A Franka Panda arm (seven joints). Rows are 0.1 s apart.
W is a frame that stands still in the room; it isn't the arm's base.
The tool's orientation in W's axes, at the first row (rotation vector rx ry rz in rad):
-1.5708, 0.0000, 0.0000
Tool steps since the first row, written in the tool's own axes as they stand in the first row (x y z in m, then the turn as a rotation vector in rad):
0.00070, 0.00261, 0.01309, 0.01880, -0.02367, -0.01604
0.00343, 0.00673, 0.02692, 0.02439, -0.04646, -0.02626
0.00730, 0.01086, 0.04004, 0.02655, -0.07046, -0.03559
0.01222, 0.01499, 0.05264, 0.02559, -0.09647, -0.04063
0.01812, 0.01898, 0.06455, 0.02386, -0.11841, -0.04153
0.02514, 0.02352, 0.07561, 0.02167, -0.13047, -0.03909
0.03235, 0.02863, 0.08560, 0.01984, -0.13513, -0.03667
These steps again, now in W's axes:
0.00070, 0.01309, -0.00261, 0.01880, -0.01604, 0.02367
0.00343, 0.02692, -0.00673, 0.02439, -0.02626, 0.04646
0.00730, 0.04004, -0.01086, 0.02655, -0.03559, 0.07046
0.01222, 0.05264, -0.01499, 0.02559, -0.04063, 0.09647
0.01812, 0.06455, -0.01898, 0.02386, -0.04153, 0.11841
0.02514, 0.07561, -0.02352, 0.02167, -0.03909, 0.13047
0.03235, 0.08560, -0.02863, 0.01984, -0.03667, 0.13513

